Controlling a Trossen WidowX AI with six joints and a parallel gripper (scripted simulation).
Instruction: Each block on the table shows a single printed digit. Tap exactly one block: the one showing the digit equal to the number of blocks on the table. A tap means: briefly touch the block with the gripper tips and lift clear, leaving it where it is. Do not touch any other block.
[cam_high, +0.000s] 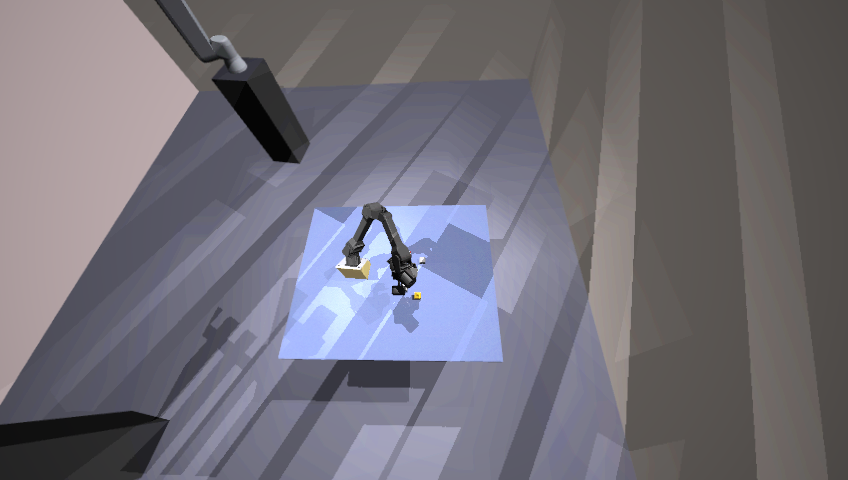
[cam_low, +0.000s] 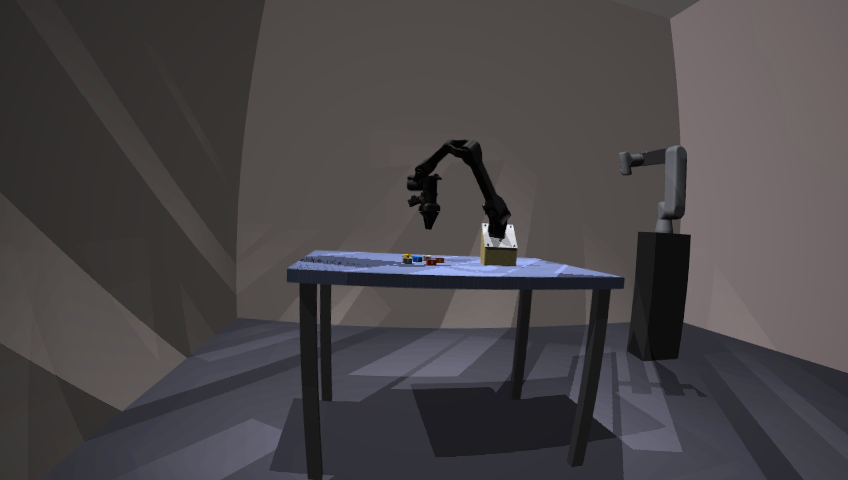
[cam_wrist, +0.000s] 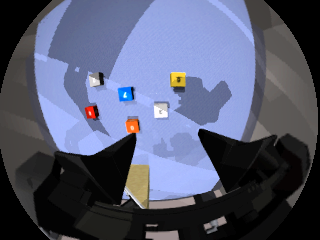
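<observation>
My gripper tip is 12 cm above the yellow block, 8 cm short of it and 3 cm to the left of it. From my gripper tip the other things lie so: orange-yellow block: 12 cm below, 7 cm to the left, 5 cm behind; then white block: 12 cm below; then blue block: 12 cm below, 9 cm to the left, 3 cm ahead.
</observation>
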